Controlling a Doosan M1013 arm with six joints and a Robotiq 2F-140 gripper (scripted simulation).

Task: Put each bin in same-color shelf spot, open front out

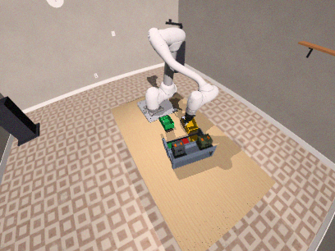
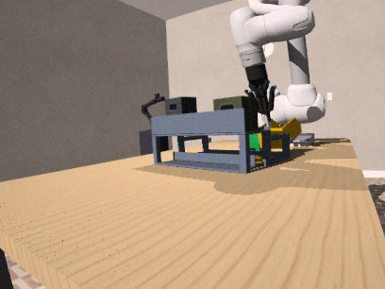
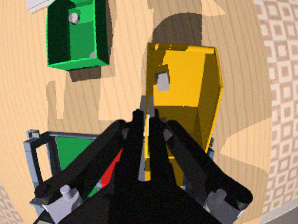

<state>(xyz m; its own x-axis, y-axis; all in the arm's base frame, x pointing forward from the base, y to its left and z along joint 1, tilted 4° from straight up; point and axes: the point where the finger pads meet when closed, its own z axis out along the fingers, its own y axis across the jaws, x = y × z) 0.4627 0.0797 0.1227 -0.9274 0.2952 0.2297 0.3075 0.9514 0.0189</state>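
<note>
Now: hand 5 cm to the right of the yellow bin and 4 cm above it. Also, from my hand: dark box 26 cm to the right, 19 cm ahead, 4 cm above; green bin 20 cm behind, 9 cm to the right, 9 cm below.
</note>
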